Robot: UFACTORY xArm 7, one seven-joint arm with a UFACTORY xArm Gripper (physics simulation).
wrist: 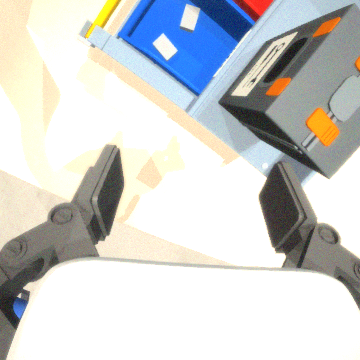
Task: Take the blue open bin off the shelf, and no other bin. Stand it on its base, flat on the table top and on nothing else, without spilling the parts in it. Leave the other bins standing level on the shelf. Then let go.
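Places are measured from the arm's base along level axes (x left, y ahead, z down), in centimetres.
Pixels of known places: gripper, fingertip midpoint: [195, 171].
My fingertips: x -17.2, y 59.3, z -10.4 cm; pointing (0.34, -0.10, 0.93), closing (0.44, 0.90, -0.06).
Note:
Behind a point stands the place of what it marks.
The blue open bin [195, 70] {x -9.5, y 57.7, z 11.4 cm} sits on the light blue-grey shelf [145, 67] {x -13.3, y 52.3, z 3.9 cm} at the top of the view, with two small white parts [190, 17] {x -4.3, y 53.4, z 10.0 cm} [165, 46] {x -9.3, y 52.5, z 10.0 cm} on its floor; its upper end is cut off by the frame. A red bin [256, 6] {x 3.0, y 60.2, z 11.5 cm} shows in part beyond it, and a yellow edge [103, 17] {x -10.7, y 45.1, z 5.9 cm} shows on its other side. My gripper [195, 171] {x -17.2, y 59.3, z -10.4 cm} is open and empty, its fingers wide apart, below the blue bin in the view and apart from it.
A dark grey case [305, 95] {x -10.1, y 62.4, z -9.8 cm} with orange latches and a cutlery label stands right of the blue bin, on a blue-grey surface. A pale patterned table top [90, 120] {x -24.3, y 47.3, z 12.4 cm} lies at the left and under the fingers. A small blue thing shows at the lower left edge.

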